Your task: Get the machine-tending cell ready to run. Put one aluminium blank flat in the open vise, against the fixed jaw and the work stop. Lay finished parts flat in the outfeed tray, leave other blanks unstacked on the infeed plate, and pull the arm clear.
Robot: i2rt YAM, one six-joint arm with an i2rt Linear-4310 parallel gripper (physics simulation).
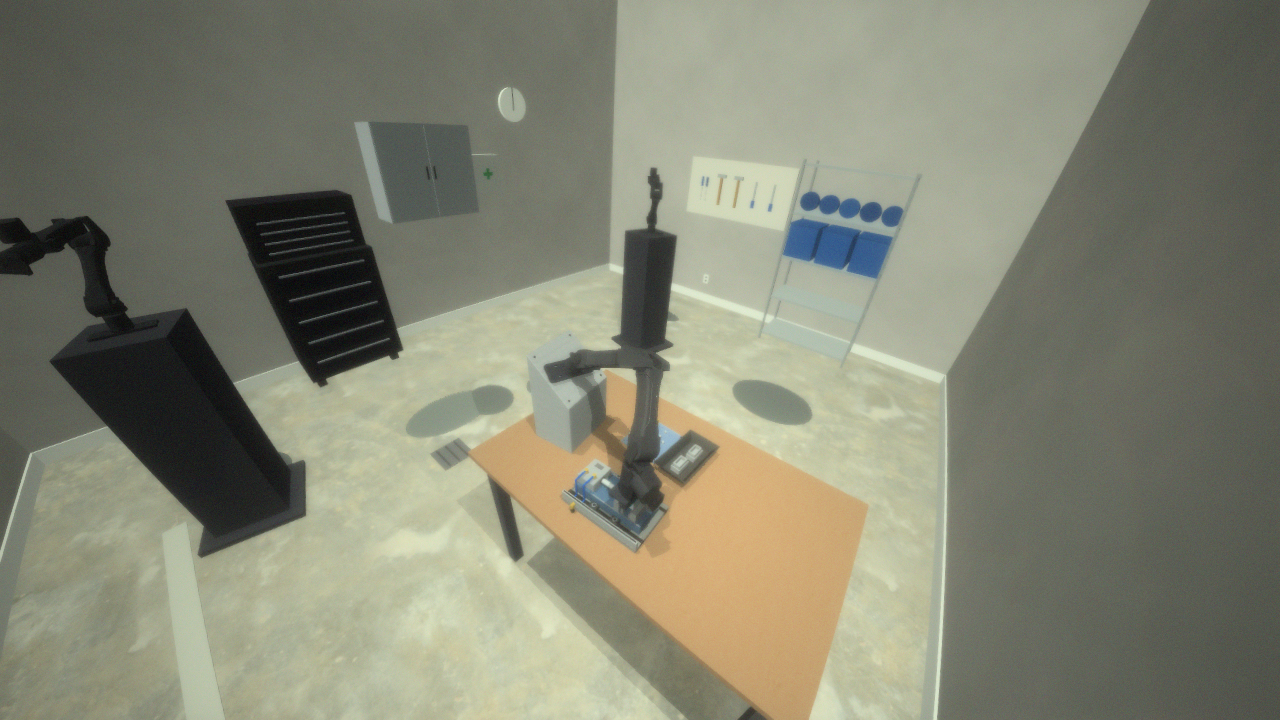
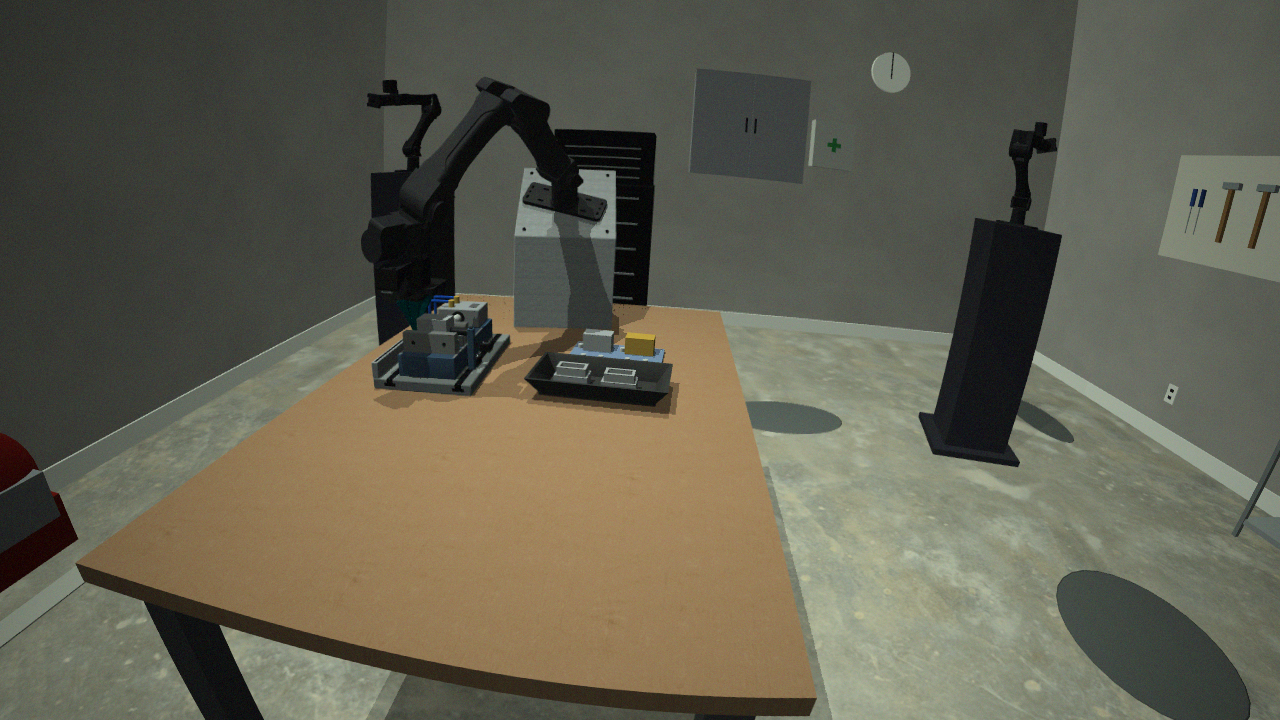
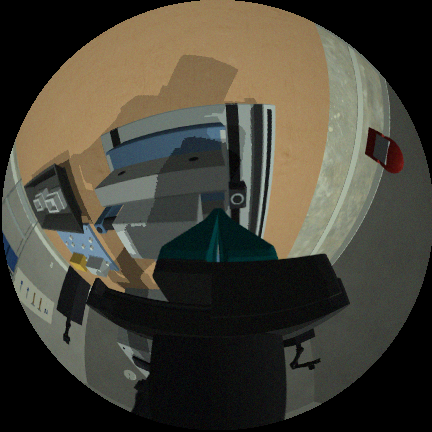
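Seen in the pictures: gripper, fingertip midpoint: [image 1: 624, 508] [image 3: 217, 214]; arm's base at its link origin: [image 1: 569, 368] [image 2: 564, 202].
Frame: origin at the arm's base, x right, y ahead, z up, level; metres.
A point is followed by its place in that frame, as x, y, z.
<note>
My gripper [image 2: 411, 313] {0.087, 0.471, -0.215} [image 3: 217, 214] {0.087, 0.471, -0.215} is shut and empty, its teal fingertips together over the near side of the vise [image 1: 601, 524] {0.153, 0.448, -0.269} [image 2: 434, 364] {0.010, 0.521, -0.249} [image 3: 167, 151] {0.038, 0.513, -0.236}. Grey blocks stand in the vise; I cannot tell a seated blank from the jaws, and the fingers hide part of it. The black outfeed tray [image 1: 702, 465] {-0.269, 0.474, -0.255} [image 2: 599, 390] {-0.283, 0.466, -0.264} [image 3: 70, 207] {-0.144, 0.413, -0.256} holds two pocketed finished parts, one [image 2: 572, 369] {-0.218, 0.428, -0.251} [image 3: 39, 202] {-0.274, 0.415, -0.249} beside the other [image 2: 619, 377] [image 3: 55, 200]. On the blue infeed plate [image 2: 618, 354] {-0.231, 0.217, -0.288} [image 3: 82, 241] {-0.205, 0.275, -0.288}, a grey block [image 2: 597, 340] {-0.184, 0.220, -0.264} [image 3: 96, 265] {-0.167, 0.223, -0.261} and a yellow block [image 2: 640, 343] {-0.272, 0.202, -0.262} [image 3: 78, 262] {-0.247, 0.207, -0.256} stand apart, unstacked.
The grey slanted pedestal [image 1: 556, 407] {0.093, 0.067, -0.094} [image 2: 546, 282] {-0.001, 0.090, -0.184} stands at the far end of the wooden table [image 1: 760, 555] {-0.184, 0.808, -0.296} [image 2: 501, 501] {-0.272, 0.775, -0.296}, with the arm's mounting on it. The arm reaches over the vise. Blue hoses [image 1: 581, 484] [image 2: 438, 301] {0.130, 0.342, -0.189} rise at the vise's far end.
</note>
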